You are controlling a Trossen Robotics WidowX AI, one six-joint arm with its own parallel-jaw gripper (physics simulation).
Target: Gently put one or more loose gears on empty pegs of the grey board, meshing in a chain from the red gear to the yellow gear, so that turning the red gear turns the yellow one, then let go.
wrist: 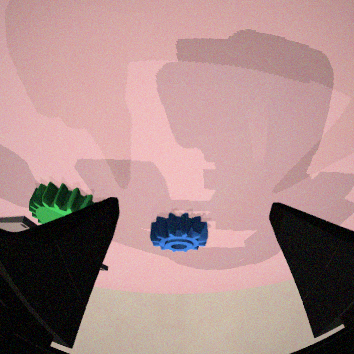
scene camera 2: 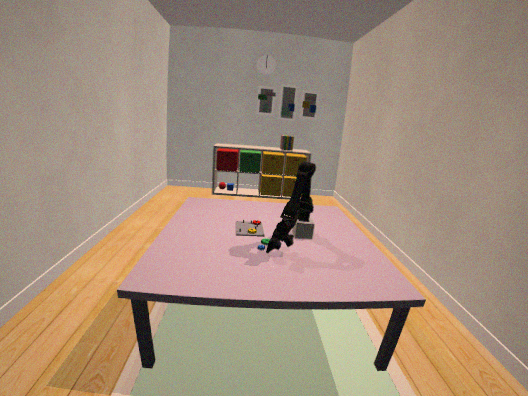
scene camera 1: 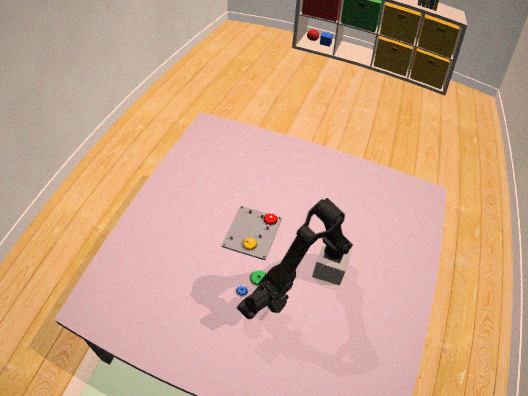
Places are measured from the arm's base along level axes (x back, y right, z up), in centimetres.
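Pixels of known places: gripper, between the fingertips: [wrist: 198, 208] [scene camera 2: 268, 248]; arm's base, origin of its link: [scene camera 2: 303, 219] [scene camera 1: 334, 253].
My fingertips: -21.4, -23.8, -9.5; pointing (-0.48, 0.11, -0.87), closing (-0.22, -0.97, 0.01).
Observation:
For each thing: its top centre in the pictures, then the offset to it from my fingertips, as dx, dy, dz. Level surfaces: height alone.
- small blue gear, centre of its top: [wrist: 178, 246] [scene camera 1: 242, 289] [scene camera 2: 261, 245] -3.8, +1.8, +0.7
- larger green gear, centre of its top: [wrist: 65, 228] [scene camera 1: 259, 276] [scene camera 2: 266, 240] -0.7, +9.3, +0.7
- grey board, centre of its top: [scene camera 1: 252, 227] [scene camera 2: 250, 224] -11.1, +27.5, +2.0
- red gear, centre of its top: [scene camera 1: 270, 217] [scene camera 2: 256, 221] -7.0, +35.4, +1.5
- yellow gear, centre of its top: [scene camera 1: 250, 242] [scene camera 2: 252, 229] -9.4, +21.2, +1.5
- pink table, height of its surface: dz -1.0
My gripper [wrist: 198, 208] is open, with its fingers wide apart. The small blue gear [scene camera 1: 242, 290] [scene camera 2: 261, 247] [wrist: 179, 232] lies on the table and shows beyond the gap between the fingertips in the wrist view. The larger green gear [scene camera 1: 257, 277] [scene camera 2: 266, 241] [wrist: 57, 204] lies on the table beside it, partly hidden by a finger in the wrist view. The grey board [scene camera 1: 242, 227] [scene camera 2: 243, 231] carries the red gear [scene camera 1: 270, 218] [scene camera 2: 256, 222] at one corner and the yellow gear [scene camera 1: 249, 243] [scene camera 2: 252, 231] near the opposite edge, with several bare pegs around them.
The arm's grey base block [scene camera 1: 328, 270] [scene camera 2: 304, 230] stands on the pink table [scene camera 1: 165, 200] [scene camera 2: 200, 275] to the right of the board. A cube shelf with coloured boxes stands on the floor at the back, beyond the table.

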